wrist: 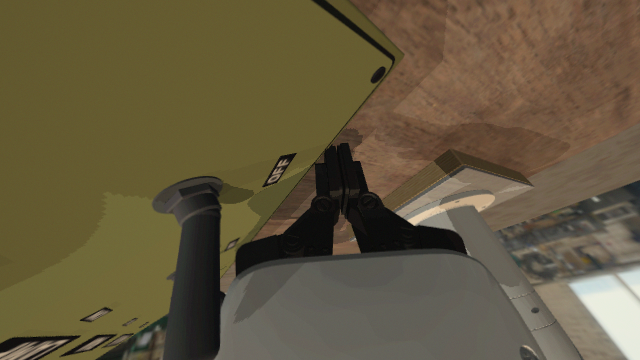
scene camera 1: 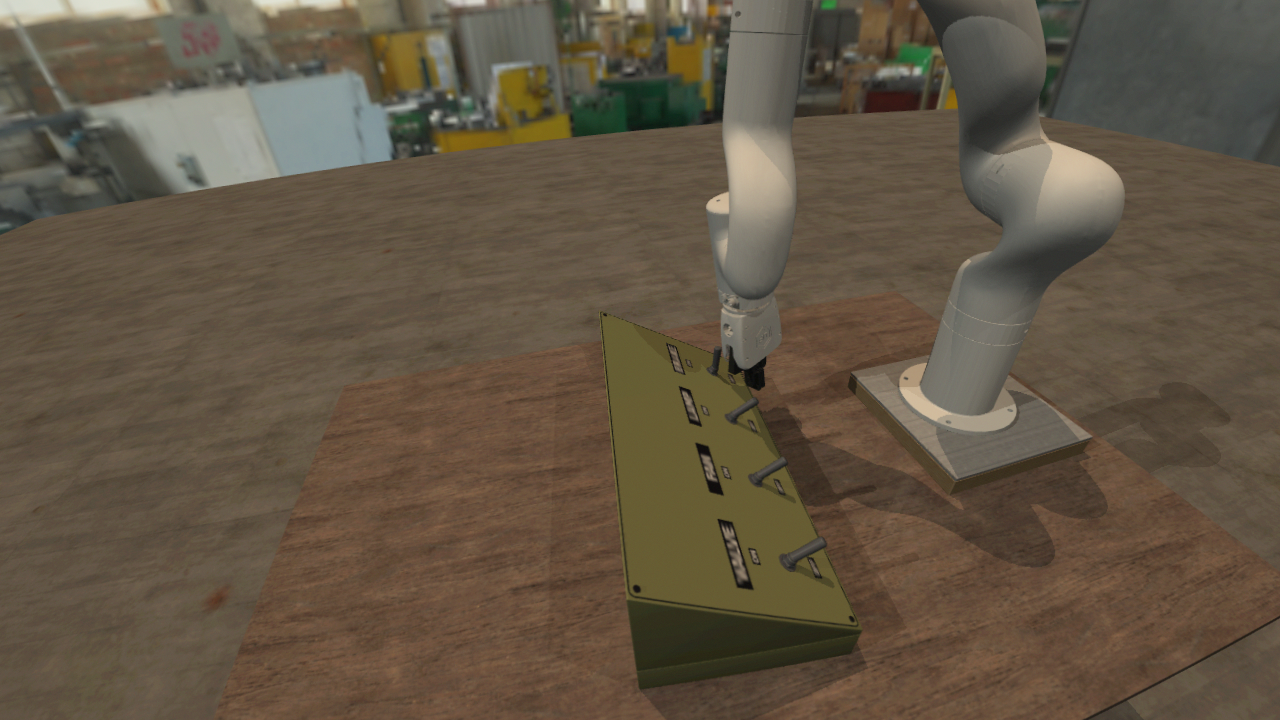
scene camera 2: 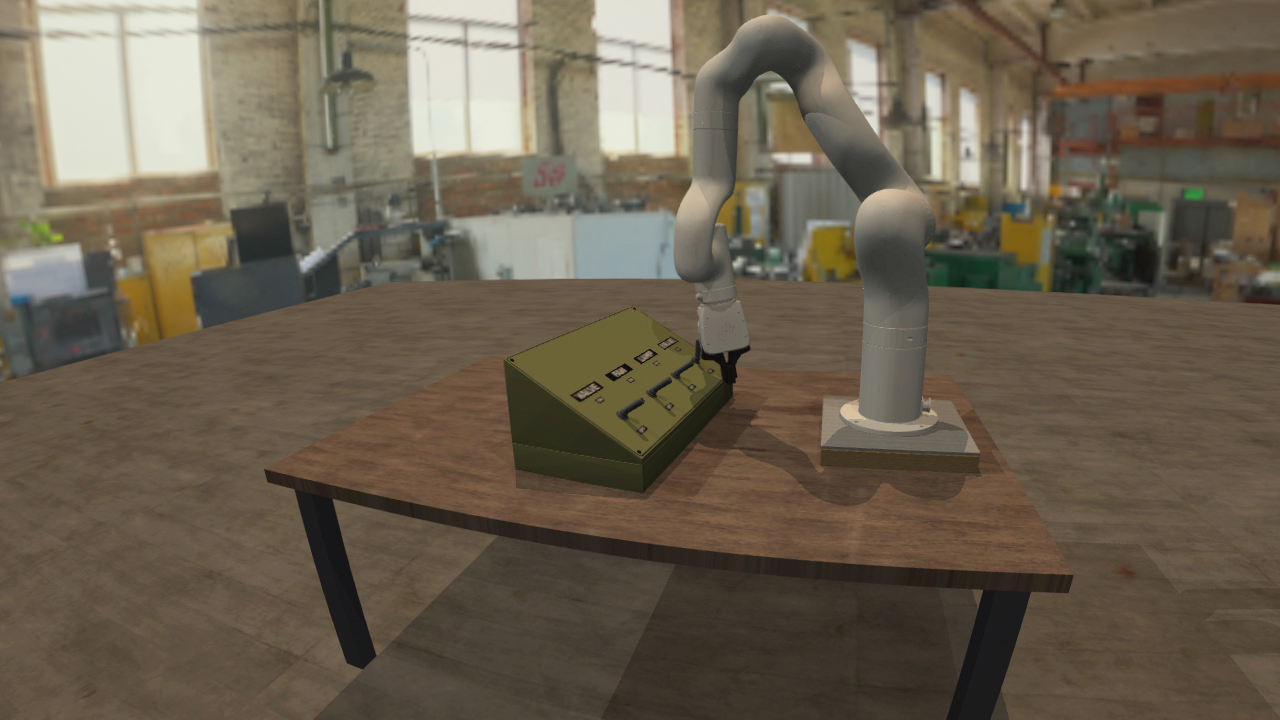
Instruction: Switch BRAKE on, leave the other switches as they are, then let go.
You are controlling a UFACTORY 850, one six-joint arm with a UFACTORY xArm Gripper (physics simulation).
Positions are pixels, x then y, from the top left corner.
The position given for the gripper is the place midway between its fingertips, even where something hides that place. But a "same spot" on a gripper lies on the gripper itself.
Scene:
The gripper shows in the wrist view (334, 158), in scene camera 1 and in scene camera 2. The same spot on the gripper: (scene camera 1: 754, 377) is (scene camera 2: 725, 371). The same spot on an olive switch panel: (scene camera 1: 711, 592) is (scene camera 2: 551, 385).

